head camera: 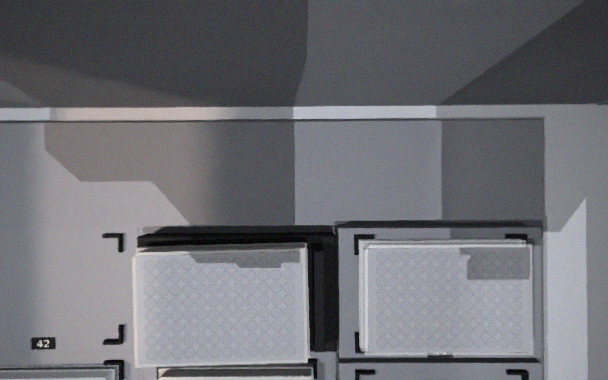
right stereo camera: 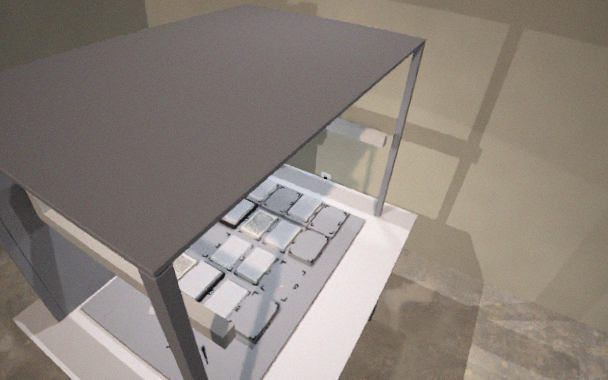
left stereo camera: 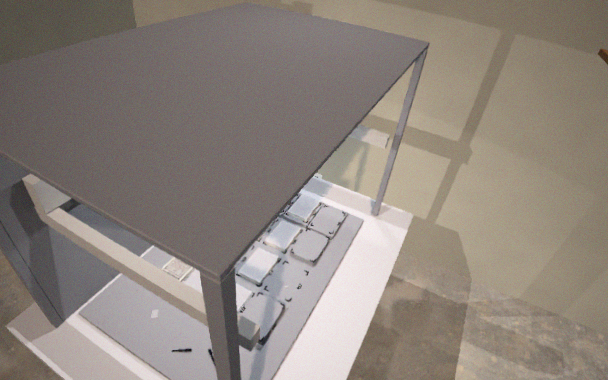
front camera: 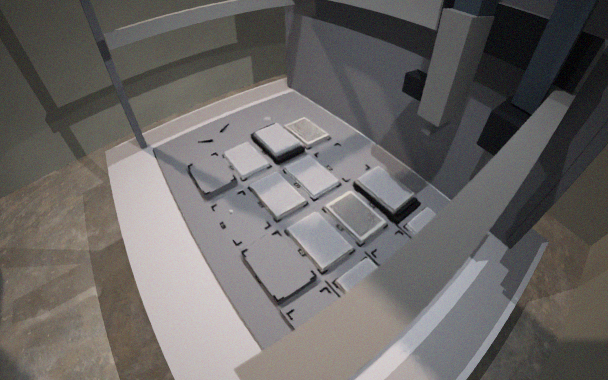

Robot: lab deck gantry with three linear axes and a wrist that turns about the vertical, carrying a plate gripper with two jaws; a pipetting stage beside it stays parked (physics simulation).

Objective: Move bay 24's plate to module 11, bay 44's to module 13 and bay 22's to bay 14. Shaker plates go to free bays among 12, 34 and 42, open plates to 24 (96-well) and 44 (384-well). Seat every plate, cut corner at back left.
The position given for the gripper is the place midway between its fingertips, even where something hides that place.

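Module 13 (front camera: 283,273), (right stereo camera: 310,244), (left stereo camera: 310,246). Module 11 (right stereo camera: 253,317), (left stereo camera: 264,311). Bay 12 (front camera: 247,223), (right stereo camera: 288,274), (left stereo camera: 291,274). Bay 14 (front camera: 311,303), bay 34 (front camera: 386,246). Bay 42 (head camera: 70,283), bay 44 (head camera: 347,263). Pale 96-well plate (head camera: 416,296). The gripper (front camera: 477,191).
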